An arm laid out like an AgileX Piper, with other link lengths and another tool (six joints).
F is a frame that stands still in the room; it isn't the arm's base.
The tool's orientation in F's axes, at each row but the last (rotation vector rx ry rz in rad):
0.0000 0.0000 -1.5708
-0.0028 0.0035 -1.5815
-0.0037 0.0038 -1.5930
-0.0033 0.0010 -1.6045
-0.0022 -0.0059 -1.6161
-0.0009 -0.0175 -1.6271
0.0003 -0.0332 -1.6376
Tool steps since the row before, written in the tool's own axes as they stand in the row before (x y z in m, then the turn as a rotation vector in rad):
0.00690 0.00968 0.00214 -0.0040 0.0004 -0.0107
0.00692 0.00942 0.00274 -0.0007 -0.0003 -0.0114
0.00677 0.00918 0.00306 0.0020 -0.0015 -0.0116
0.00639 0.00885 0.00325 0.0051 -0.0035 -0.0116
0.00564 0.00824 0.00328 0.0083 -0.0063 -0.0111
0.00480 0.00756 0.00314 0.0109 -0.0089 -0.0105
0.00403 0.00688 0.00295 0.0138 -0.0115 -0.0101
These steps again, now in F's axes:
0.00968 -0.00690 0.00214 0.0004 0.0040 -0.0107
0.00936 -0.00702 0.00270 -0.0003 0.0007 -0.0114
0.00904 -0.00697 0.00302 -0.0016 -0.0020 -0.0116
0.00864 -0.00668 0.00324 -0.0037 -0.0050 -0.0116
0.00797 -0.00599 0.00333 -0.0066 -0.0081 -0.0111
0.00725 -0.00518 0.00328 -0.0094 -0.0105 -0.0105
0.00653 -0.00442 0.00318 -0.0122 -0.0132 -0.0101

